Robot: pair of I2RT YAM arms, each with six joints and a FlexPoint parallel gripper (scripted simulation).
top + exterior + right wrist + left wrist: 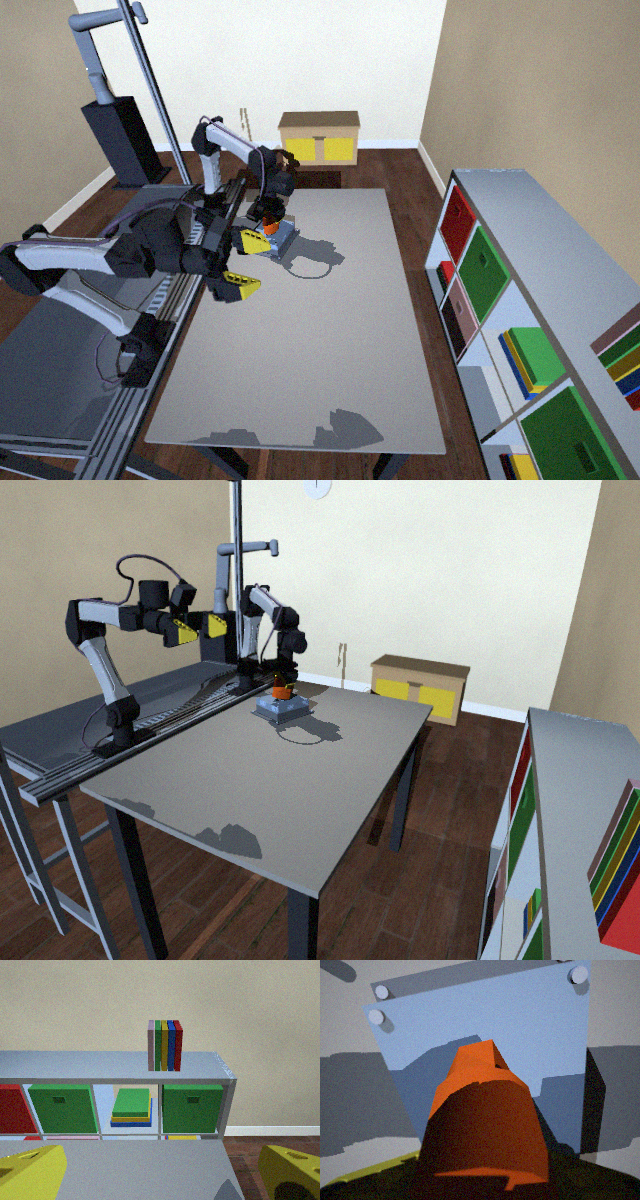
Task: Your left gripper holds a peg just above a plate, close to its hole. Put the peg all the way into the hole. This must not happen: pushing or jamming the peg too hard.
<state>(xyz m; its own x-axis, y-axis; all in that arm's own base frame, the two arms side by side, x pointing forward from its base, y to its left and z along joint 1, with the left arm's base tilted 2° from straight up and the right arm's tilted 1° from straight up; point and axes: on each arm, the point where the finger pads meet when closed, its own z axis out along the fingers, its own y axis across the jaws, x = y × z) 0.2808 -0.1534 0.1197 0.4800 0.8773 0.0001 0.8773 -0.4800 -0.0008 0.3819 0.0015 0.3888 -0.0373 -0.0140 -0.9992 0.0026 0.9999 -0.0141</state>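
The orange peg is 2 cm below my left hand. Round my left hand: blue plate (7 cm below, 1 cm behind).
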